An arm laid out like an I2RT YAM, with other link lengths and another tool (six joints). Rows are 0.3 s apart.
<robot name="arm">
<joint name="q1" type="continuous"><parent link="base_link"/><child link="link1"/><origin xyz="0.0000 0.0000 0.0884" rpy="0.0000 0.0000 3.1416"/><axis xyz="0 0 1"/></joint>
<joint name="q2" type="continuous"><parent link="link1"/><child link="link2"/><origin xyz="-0.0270 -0.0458 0.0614" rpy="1.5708 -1.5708 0.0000"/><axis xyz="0 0 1"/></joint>
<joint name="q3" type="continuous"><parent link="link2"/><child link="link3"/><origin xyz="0.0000 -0.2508 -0.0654" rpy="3.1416 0.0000 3.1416"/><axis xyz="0 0 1"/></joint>
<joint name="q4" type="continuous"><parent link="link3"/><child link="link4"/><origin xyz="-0.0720 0.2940 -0.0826" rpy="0.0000 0.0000 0.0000"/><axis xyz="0 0 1"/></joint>
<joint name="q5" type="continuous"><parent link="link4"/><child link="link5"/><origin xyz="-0.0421 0.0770 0.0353" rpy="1.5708 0.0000 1.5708"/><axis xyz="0 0 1"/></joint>
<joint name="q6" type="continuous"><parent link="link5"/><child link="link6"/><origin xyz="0.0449 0.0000 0.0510" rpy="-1.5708 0.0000 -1.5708"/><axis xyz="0 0 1"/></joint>
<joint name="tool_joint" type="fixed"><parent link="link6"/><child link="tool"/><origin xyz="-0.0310 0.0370 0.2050" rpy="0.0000 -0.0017 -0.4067"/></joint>
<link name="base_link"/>
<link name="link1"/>
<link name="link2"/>
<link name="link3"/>
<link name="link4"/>
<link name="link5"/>
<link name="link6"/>
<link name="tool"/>
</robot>
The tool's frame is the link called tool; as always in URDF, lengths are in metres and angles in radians. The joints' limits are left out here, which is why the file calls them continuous.
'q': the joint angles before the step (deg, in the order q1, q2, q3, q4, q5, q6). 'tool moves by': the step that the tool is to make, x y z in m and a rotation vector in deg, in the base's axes. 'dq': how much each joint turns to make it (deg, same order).
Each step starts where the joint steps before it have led.
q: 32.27 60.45 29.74 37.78 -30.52 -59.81
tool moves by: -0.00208 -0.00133 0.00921 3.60 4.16 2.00
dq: -0.02 0.19 0.00 1.92 -1.28 6.42
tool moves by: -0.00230 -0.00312 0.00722 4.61 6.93 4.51
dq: -1.22 1.12 -0.01 3.33 -4.36 10.17
